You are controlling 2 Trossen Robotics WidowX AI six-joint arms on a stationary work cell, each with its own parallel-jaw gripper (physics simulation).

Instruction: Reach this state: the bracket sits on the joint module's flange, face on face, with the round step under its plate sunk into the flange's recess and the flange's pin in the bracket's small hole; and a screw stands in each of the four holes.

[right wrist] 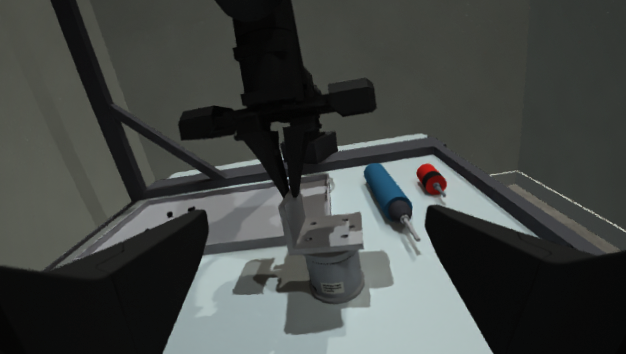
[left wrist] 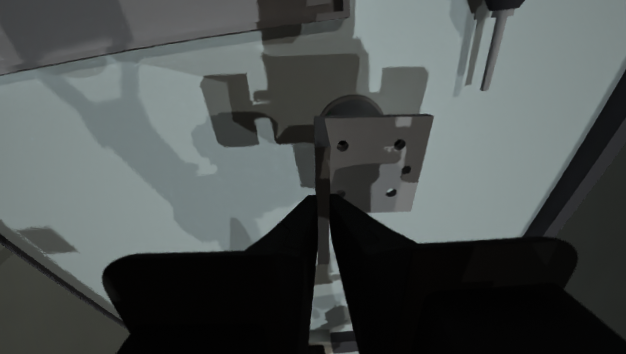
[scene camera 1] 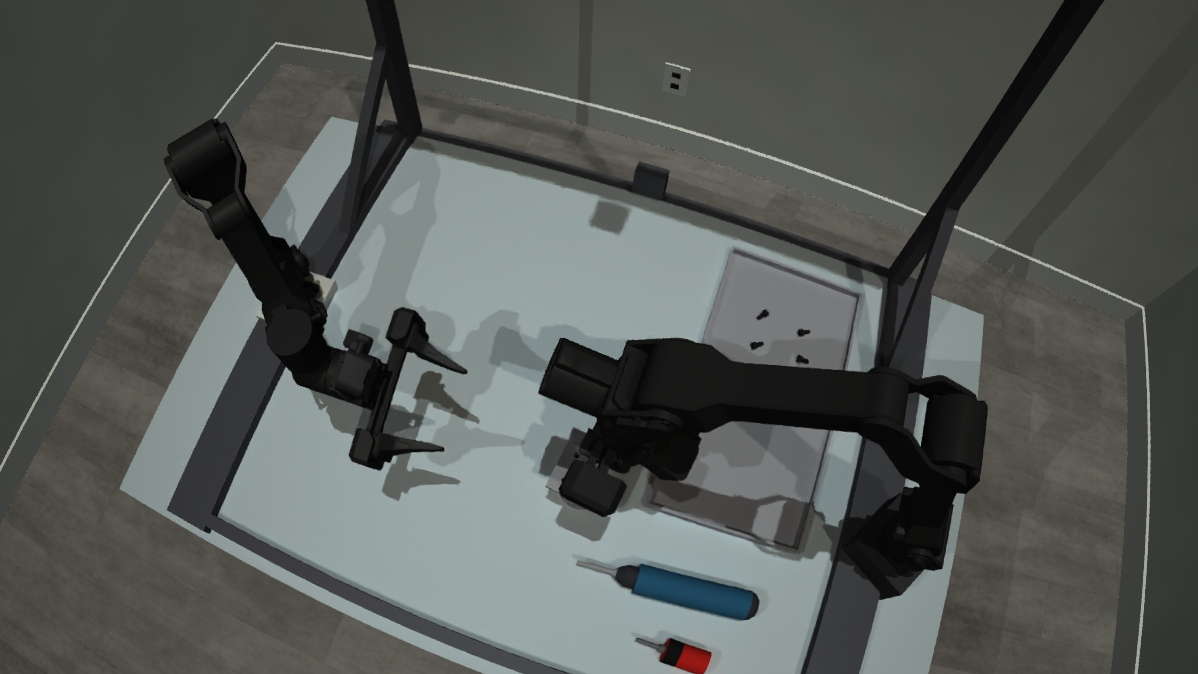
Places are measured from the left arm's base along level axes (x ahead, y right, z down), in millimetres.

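Pixels of known places: left gripper, between the fingertips: (right wrist: 291, 197) (left wrist: 322, 203) (scene camera 1: 601, 444); right gripper, between the fingertips: (right wrist: 318, 218) (scene camera 1: 455, 410); left arm's base, origin of its link: (scene camera 1: 902, 543); right arm's base, origin of its link: (left wrist: 310, 350).
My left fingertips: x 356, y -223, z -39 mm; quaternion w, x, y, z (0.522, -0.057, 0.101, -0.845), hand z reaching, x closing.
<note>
For each thing: its top centre in the pictures, then the offset to it from my left fingertips. "spot": a spot on its surface instead.
- grey joint module, centre of its top: (left wrist: 366, 166) (right wrist: 328, 235) dx -7, dy -33, dz +44 mm
- tray, centre of its top: (scene camera 1: 767, 390) (right wrist: 215, 211) dx -67, dy +249, dz +92 mm
- blue screwdriver, a spot on its surface: (scene camera 1: 695, 591) spot: dx -211, dy -18, dz +67 mm
- smaller red screwdriver, centre of its top: (scene camera 1: 673, 652) (right wrist: 434, 173) dx -255, dy -89, dz +74 mm
The grey L-shaped bracket (left wrist: 367, 132) (right wrist: 330, 235) has its holed plate roughly level over the top of the grey joint module (left wrist: 352, 104) (right wrist: 336, 275), and its other plate stands upright. The holes look open. Whether the faces touch, and how the step, recess and pin sit, is hidden. My left gripper (left wrist: 322, 203) (right wrist: 291, 197) is shut on the bracket's upright plate; in scene camera 1 its fingertips are hidden by the arm. My right gripper (scene camera 1: 454, 409) (right wrist: 318, 218) is open and empty, apart from the bracket. Several black screws (scene camera 1: 762, 314) (right wrist: 170, 214) lie in the tray (scene camera 1: 774, 280) (left wrist: 150, 30) (right wrist: 240, 215).
A blue screwdriver (scene camera 1: 695, 591) (right wrist: 385, 192) lies near the front edge, its shaft towards the module. A smaller red screwdriver (scene camera 1: 691, 656) (right wrist: 431, 177) lies beside it. The left arm crosses above the tray. Dark frame rails border the table.
</note>
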